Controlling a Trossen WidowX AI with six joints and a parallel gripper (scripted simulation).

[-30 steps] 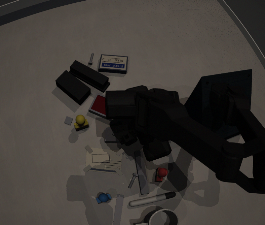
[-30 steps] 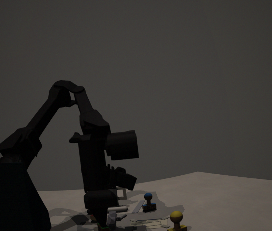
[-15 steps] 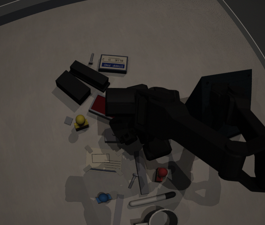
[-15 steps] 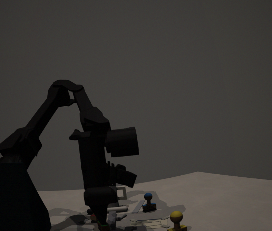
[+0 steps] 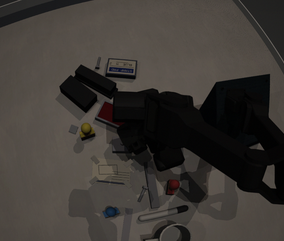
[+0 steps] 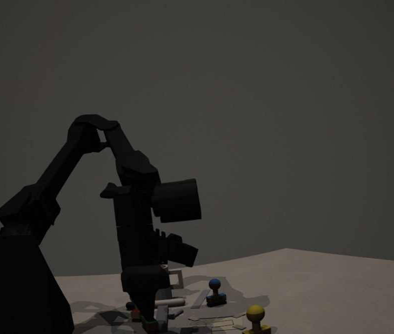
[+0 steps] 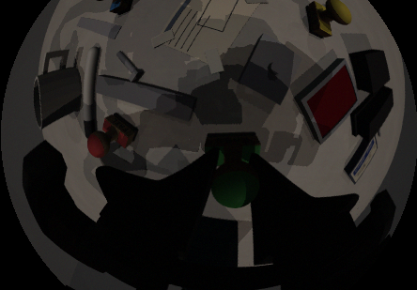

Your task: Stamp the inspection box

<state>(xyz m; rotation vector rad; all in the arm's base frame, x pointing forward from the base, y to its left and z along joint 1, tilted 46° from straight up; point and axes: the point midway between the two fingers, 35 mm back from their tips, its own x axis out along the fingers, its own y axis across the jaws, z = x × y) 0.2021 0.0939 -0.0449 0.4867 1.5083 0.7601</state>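
My gripper tip is now 8 cm short of the red ink pad, 10 cm to the left of it and 4 cm above it. Round my gripper tip: green-knobbed stamp (right at my gripper tip); red stamp (3 cm behind, 12 cm to the left, 3 cm below); yellow stamp (16 cm ahead, 5 cm to the right, 3 cm below).
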